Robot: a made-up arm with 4 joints.
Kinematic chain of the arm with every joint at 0, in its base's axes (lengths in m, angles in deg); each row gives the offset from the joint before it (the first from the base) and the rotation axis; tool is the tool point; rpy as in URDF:
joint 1: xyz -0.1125 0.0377 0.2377 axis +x
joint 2: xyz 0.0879 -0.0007 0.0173 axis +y
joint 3: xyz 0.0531 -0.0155 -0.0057 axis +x
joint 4: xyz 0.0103 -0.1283 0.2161 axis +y
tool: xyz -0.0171 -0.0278 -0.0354 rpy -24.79 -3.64 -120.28
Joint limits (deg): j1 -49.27..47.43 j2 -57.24..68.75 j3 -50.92..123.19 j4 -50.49..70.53
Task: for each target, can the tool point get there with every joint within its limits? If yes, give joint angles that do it. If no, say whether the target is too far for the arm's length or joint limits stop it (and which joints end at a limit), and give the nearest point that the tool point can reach.
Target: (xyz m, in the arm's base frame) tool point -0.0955 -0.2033 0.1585
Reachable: yes | joints 1.88 54.12 75.83 31.82
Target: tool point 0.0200 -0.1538 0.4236
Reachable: yes | joints 17.50 4.10 -12.28 35.51
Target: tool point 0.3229 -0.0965 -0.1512
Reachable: no: too far | nearest point 0.1561 -0.0417 0.0373 | short by 0.258 m
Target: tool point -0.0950 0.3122 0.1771
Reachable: no: joint limits stop it (at a limit: joint 1, joint 3, joint 4) | nearest point -0.1325 0.2633 0.3574 | short by 0.191 m
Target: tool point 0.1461 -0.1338 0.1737
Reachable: yes | joints -16.85 -42.23 107.36 10.29
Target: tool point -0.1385 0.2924 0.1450
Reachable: no: joint limits stop it (at a limit: joint 1, joint 3) | nearest point -0.1197 0.1361 0.0402 | short by 0.189 m
